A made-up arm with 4 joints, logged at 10 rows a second.
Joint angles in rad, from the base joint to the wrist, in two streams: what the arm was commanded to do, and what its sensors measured. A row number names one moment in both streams.
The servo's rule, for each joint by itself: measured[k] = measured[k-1] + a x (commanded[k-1-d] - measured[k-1]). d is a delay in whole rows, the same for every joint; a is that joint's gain. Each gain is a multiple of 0.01, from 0.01 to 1. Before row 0 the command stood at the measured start. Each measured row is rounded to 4 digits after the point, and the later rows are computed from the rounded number. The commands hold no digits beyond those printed.
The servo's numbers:
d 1
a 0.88 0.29 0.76 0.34
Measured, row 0:
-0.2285 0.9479 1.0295 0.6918
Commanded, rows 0 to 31:
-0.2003 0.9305 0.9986 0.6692
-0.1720 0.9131 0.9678 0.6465
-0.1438 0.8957 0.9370 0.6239
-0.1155 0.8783 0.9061 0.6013
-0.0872 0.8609 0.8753 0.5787
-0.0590 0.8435 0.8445 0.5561
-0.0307 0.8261 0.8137 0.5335
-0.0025 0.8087 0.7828 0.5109
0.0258 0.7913 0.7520 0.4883
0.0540 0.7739 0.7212 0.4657
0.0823 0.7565 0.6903 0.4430
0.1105 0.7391 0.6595 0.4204
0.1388 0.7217 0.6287 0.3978
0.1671 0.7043 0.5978 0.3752
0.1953 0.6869 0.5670 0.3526
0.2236 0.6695 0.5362 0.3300
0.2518 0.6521 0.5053 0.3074
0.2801 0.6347 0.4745 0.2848
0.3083 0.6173 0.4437 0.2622
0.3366 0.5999 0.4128 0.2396
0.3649 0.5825 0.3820 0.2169
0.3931 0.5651 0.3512 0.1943
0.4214 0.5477 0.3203 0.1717
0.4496 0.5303 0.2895 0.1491
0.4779 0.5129 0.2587 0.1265
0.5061 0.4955 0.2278 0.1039
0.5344 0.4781 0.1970 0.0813
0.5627 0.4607 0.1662 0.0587
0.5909 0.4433 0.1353 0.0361
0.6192 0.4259 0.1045 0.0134
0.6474 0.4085 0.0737 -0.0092
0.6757 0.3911 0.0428 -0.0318
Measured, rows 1 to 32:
-0.2285 0.9479 1.0295 0.6918
-0.2037 0.9429 1.0060 0.6841
-0.1758 0.9343 0.9770 0.6713
-0.1476 0.9231 0.9466 0.6552
-0.1194 0.9101 0.9158 0.6369
-0.0911 0.8958 0.8850 0.6171
-0.0629 0.8806 0.8542 0.5964
-0.0346 0.8648 0.8234 0.5750
-0.0064 0.8485 0.7925 0.5532
0.0219 0.8319 0.7617 0.5311
0.0501 0.8151 0.7309 0.5089
0.0784 0.7981 0.7000 0.4865
0.1066 0.7810 0.6692 0.4640
0.1349 0.7638 0.6384 0.4415
0.1632 0.7465 0.6075 0.4190
0.1914 0.7292 0.5767 0.3964
0.2197 0.7119 0.5459 0.3738
0.2479 0.6946 0.5150 0.3512
0.2762 0.6772 0.4842 0.3286
0.3044 0.6598 0.4534 0.3060
0.3327 0.6424 0.4225 0.2834
0.3610 0.6250 0.3917 0.2608
0.3892 0.6076 0.3609 0.2382
0.4175 0.5902 0.3300 0.2156
0.4457 0.5728 0.2992 0.1930
0.4740 0.5554 0.2684 0.1704
0.5022 0.5380 0.2375 0.1478
0.5305 0.5206 0.2067 0.1252
0.5588 0.5032 0.1759 0.1026
0.5870 0.4858 0.1450 0.0800
0.6153 0.4684 0.1142 0.0574
0.6435 0.4510 0.0834 0.0348

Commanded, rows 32 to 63:
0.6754 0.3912 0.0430 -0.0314
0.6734 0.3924 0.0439 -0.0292
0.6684 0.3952 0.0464 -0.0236
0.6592 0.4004 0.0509 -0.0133
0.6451 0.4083 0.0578 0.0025
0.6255 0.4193 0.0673 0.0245
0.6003 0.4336 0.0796 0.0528
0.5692 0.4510 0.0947 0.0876
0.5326 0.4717 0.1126 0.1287
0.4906 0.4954 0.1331 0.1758
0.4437 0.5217 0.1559 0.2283
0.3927 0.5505 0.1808 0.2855
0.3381 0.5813 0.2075 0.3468
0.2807 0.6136 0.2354 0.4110
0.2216 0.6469 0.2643 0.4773
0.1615 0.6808 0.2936 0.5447
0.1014 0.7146 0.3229 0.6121
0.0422 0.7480 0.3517 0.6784
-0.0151 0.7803 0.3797 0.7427
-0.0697 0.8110 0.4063 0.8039
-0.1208 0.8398 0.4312 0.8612
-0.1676 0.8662 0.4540 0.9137
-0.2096 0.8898 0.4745 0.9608
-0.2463 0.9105 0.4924 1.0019
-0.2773 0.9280 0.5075 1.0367
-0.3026 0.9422 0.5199 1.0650
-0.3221 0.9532 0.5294 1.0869
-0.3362 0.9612 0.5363 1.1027
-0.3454 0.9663 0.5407 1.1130
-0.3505 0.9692 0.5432 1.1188
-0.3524 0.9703 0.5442 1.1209
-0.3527 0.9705 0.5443 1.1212
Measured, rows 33 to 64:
0.6718 0.4336 0.0525 0.0122
0.6750 0.4213 0.0453 -0.0026
0.6736 0.4129 0.0442 -0.0116
0.6690 0.4078 0.0459 -0.0157
0.6604 0.4057 0.0497 -0.0149
0.6469 0.4065 0.0559 -0.0090
0.6281 0.4102 0.0646 0.0024
0.6036 0.4170 0.0760 0.0195
0.5733 0.4269 0.0902 0.0427
0.5375 0.4399 0.1072 0.0719
0.4962 0.4560 0.1269 0.1072
0.4500 0.4751 0.1489 0.1484
0.3996 0.4970 0.1731 0.1950
0.3455 0.5214 0.1992 0.2466
0.2885 0.5481 0.2267 0.3025
0.2296 0.5768 0.2553 0.3619
0.1697 0.6070 0.2844 0.4241
0.1096 0.6382 0.3137 0.4880
0.0503 0.6700 0.3426 0.5527
-0.0073 0.7020 0.3708 0.6173
-0.0622 0.7336 0.3978 0.6807
-0.1138 0.7644 0.4232 0.7421
-0.1611 0.7939 0.4466 0.8004
-0.2038 0.8217 0.4678 0.8549
-0.2412 0.8475 0.4865 0.9049
-0.2730 0.8708 0.5025 0.9497
-0.2990 0.8915 0.5157 0.9889
-0.3193 0.9094 0.5261 1.0222
-0.3342 0.9244 0.5339 1.0496
-0.3441 0.9366 0.5391 1.0712
-0.3497 0.9461 0.5422 1.0874
-0.3521 0.9531 0.5437 1.0988

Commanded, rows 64 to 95:
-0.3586 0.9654 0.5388 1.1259
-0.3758 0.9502 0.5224 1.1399
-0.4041 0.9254 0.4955 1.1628
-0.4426 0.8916 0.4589 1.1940
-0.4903 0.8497 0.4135 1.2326
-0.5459 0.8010 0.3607 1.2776
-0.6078 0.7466 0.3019 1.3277
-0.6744 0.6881 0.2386 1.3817
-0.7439 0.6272 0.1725 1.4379
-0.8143 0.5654 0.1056 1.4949
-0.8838 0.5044 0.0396 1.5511
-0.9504 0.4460 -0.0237 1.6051
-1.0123 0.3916 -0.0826 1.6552
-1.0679 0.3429 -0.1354 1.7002
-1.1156 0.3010 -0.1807 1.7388
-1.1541 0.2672 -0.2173 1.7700
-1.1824 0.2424 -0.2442 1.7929
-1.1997 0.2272 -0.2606 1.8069
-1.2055 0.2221 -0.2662 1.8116
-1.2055 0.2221 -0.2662 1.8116
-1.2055 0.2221 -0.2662 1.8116
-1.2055 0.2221 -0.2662 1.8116
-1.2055 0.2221 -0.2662 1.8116
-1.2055 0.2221 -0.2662 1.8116
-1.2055 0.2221 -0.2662 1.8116
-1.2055 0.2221 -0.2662 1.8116
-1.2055 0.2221 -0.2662 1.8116
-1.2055 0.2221 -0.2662 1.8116
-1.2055 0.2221 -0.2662 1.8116
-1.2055 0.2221 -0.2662 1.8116
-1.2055 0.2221 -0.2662 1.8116
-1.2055 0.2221 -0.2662 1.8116
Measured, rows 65 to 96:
-0.3526 0.9581 0.5442 1.1064
-0.3579 0.9602 0.5401 1.1130
-0.3737 0.9573 0.5266 1.1221
-0.4005 0.9480 0.5030 1.1359
-0.4375 0.9316 0.4695 1.1557
-0.4840 0.9078 0.4269 1.1818
-0.5385 0.8768 0.3766 1.2144
-0.5995 0.8390 0.3198 1.2529
-0.6654 0.7952 0.2581 1.2967
-0.7345 0.7465 0.1930 1.3447
-0.8047 0.6940 0.1266 1.3958
-0.8743 0.6390 0.0605 1.4486
-0.9413 0.5830 -0.0035 1.5018
-1.0038 0.5275 -0.0636 1.5540
-1.0602 0.4740 -0.1182 1.6037
-1.1090 0.4238 -0.1657 1.6496
-1.1487 0.3784 -0.2049 1.6905
-1.1784 0.3390 -0.2348 1.7253
-1.1971 0.3066 -0.2544 1.7530
-1.2045 0.2821 -0.2634 1.7729
-1.2054 0.2647 -0.2655 1.7861
-1.2055 0.2523 -0.2660 1.7948
-1.2055 0.2435 -0.2662 1.8005
-1.2055 0.2373 -0.2662 1.8043
-1.2055 0.2329 -0.2662 1.8068
-1.2055 0.2298 -0.2662 1.8084
-1.2055 0.2276 -0.2662 1.8095
-1.2055 0.2260 -0.2662 1.8102
-1.2055 0.2249 -0.2662 1.8107
-1.2055 0.2241 -0.2662 1.8110
-1.2055 0.2235 -0.2662 1.8112
-1.2055 0.2231 -0.2662 1.8113

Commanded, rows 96 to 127:
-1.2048 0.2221 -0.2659 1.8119
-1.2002 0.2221 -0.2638 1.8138
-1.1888 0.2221 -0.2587 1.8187
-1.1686 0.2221 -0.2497 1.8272
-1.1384 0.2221 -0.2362 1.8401
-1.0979 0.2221 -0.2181 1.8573
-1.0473 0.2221 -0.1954 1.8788
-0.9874 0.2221 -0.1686 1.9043
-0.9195 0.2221 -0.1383 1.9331
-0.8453 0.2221 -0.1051 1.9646
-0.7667 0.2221 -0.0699 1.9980
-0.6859 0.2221 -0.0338 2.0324
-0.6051 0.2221 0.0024 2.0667
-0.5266 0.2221 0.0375 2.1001
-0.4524 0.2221 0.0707 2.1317
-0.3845 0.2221 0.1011 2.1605
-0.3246 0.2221 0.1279 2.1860
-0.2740 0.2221 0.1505 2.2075
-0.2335 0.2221 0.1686 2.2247
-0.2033 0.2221 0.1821 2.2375
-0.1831 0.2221 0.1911 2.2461
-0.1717 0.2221 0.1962 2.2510
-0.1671 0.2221 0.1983 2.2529
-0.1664 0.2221 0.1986 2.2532
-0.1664 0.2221 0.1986 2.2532
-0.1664 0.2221 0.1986 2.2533
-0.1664 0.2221 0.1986 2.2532
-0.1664 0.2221 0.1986 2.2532
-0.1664 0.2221 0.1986 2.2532
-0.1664 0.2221 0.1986 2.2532
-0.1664 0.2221 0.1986 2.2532
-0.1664 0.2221 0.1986 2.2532
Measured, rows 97 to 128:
-1.2055 0.2228 -0.2662 1.8114
-1.2049 0.2226 -0.2660 1.8116
-1.2008 0.2225 -0.2643 1.8123
-1.1902 0.2224 -0.2600 1.8145
-1.1712 0.2223 -0.2522 1.8188
-1.1423 0.2222 -0.2400 1.8260
-1.1032 0.2222 -0.2234 1.8366
-1.0540 0.2222 -0.2021 1.8509
-0.9954 0.2222 -0.1766 1.8691
-0.9286 0.2222 -0.1475 1.8909
-0.8553 0.2222 -0.1153 1.9160
-0.7773 0.2222 -0.0808 1.9439
-0.6969 0.2222 -0.0451 1.9740
-0.6161 0.2222 -0.0090 2.0055
-0.5373 0.2222 0.0263 2.0377
-0.4626 0.2222 0.0600 2.0697
-0.3939 0.2222 0.0912 2.1006
-0.3329 0.2222 0.1191 2.1296
-0.2811 0.2222 0.1430 2.1561
-0.2392 0.2222 0.1625 2.1794
-0.2076 0.2222 0.1774 2.1992
-0.1860 0.2222 0.1878 2.2151
-0.1734 0.2222 0.1942 2.2273
-0.1679 0.2222 0.1973 2.2360
-0.1666 0.2222 0.1983 2.2418
-0.1664 0.2222 0.1985 2.2457
-0.1664 0.2222 0.1986 2.2483
-0.1664 0.2222 0.1986 2.2500
-0.1664 0.2222 0.1986 2.2511
-0.1664 0.2222 0.1986 2.2518
-0.1664 0.2222 0.1986 2.2523
-0.1664 0.2222 0.1986 2.2526

